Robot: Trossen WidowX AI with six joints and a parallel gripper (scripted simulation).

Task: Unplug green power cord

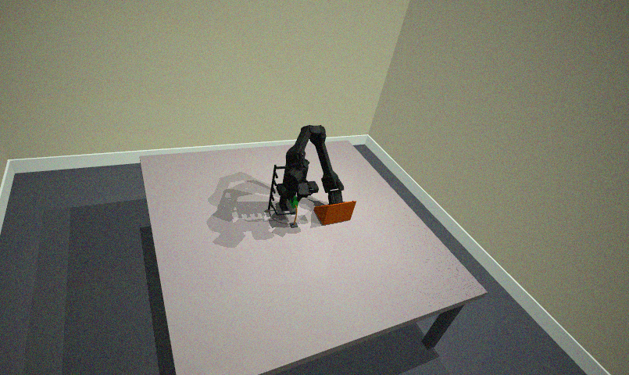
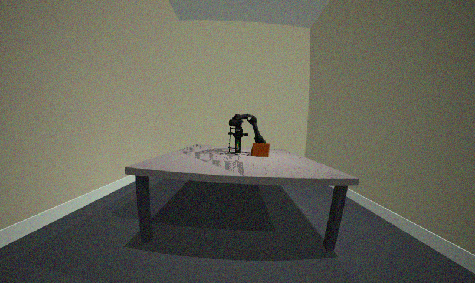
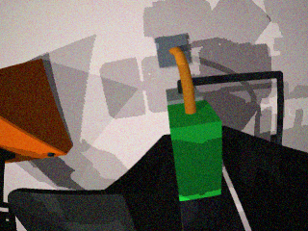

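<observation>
The green plug lies 30 mm to the right of my gripper tip.
</observation>
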